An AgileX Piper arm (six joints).
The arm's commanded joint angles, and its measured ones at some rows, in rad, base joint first. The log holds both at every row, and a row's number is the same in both.
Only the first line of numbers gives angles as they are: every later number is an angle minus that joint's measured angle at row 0.
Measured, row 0:
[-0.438 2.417 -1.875 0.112 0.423 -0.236]
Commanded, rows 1 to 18:
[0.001 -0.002 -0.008 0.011 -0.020 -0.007]
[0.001 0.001 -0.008 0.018 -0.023 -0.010]
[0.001 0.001 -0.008 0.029 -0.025 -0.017]
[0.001 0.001 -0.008 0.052 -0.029 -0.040]
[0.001 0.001 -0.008 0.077 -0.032 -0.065]
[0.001 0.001 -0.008 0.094 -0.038 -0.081]
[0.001 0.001 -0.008 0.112 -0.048 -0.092]
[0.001 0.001 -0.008 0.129 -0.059 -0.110]
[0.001 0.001 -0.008 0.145 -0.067 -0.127]
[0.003 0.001 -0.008 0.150 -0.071 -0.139]
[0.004 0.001 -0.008 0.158 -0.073 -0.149]
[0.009 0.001 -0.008 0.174 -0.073 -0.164]
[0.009 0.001 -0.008 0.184 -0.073 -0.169]
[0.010 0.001 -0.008 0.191 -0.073 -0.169]
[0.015 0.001 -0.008 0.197 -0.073 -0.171]
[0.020 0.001 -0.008 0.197 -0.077 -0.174]
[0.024 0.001 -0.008 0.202 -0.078 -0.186]
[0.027 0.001 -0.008 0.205 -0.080 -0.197]
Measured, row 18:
[0.010 0.000 0.000 0.181 -0.059 -0.157]
